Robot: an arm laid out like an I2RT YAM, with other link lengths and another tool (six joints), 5 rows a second.
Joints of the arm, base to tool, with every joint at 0 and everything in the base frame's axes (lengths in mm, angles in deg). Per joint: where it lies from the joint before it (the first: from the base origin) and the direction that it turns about. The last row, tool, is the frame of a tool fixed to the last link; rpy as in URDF.
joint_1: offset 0 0 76.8 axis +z
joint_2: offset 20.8 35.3 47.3 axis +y
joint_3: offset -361.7 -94.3 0 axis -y
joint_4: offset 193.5 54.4 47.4 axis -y
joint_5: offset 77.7 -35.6 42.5 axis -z
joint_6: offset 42.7 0 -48.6 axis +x
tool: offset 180 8 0 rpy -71.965 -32.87 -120.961
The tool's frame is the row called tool.
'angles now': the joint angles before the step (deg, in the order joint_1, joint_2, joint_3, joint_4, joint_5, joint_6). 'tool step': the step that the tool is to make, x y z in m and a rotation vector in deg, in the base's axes. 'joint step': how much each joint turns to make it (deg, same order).
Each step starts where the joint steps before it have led.
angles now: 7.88 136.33 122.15 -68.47 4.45 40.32
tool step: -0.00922 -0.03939 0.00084 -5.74 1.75 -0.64
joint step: -1.97 0.00 0.04 -2.23 5.31 -1.93
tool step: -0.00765 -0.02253 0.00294 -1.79 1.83 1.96
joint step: -1.94 -0.02 0.73 -2.00 1.31 -4.09
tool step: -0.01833 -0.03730 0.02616 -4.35 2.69 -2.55
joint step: -2.36 0.00 6.77 -9.67 4.22 0.01
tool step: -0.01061 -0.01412 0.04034 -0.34 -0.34 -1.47
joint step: -1.51 -0.30 11.10 -11.06 0.34 -0.05
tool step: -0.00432 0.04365 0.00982 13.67 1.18 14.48
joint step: -1.49 -0.10 4.80 -3.90 -14.26 -15.64
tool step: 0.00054 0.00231 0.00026 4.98 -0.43 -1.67
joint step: -2.07 0.02 -0.20 0.44 -5.01 -0.19
